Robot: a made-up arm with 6 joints. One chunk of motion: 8 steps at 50 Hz.
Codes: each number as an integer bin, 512 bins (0 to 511) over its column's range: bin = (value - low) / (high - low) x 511, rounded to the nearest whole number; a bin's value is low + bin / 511 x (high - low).
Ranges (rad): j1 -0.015..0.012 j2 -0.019..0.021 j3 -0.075..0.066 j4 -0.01..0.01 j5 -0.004..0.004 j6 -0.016..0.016
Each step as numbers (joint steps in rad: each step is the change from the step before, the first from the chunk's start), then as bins.
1 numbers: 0.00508 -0.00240 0.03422 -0.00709 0.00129 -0.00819
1 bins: 380 212 396 74 338 125
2 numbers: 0.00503 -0.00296 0.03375 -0.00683 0.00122 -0.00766
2 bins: 379 205 394 81 333 133
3 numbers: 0.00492 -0.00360 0.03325 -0.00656 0.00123 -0.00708
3 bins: 377 197 392 88 334 142
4 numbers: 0.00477 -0.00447 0.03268 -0.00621 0.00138 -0.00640
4 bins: 374 186 390 97 344 153
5 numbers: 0.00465 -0.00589 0.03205 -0.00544 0.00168 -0.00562
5 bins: 372 167 388 117 363 166
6 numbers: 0.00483 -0.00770 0.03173 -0.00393 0.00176 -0.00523
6 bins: 375 144 387 155 368 172
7 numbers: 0.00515 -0.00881 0.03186 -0.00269 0.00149 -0.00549
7 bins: 381 130 387 187 351 168
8 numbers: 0.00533 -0.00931 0.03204 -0.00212 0.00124 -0.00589
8 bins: 385 124 388 201 335 161
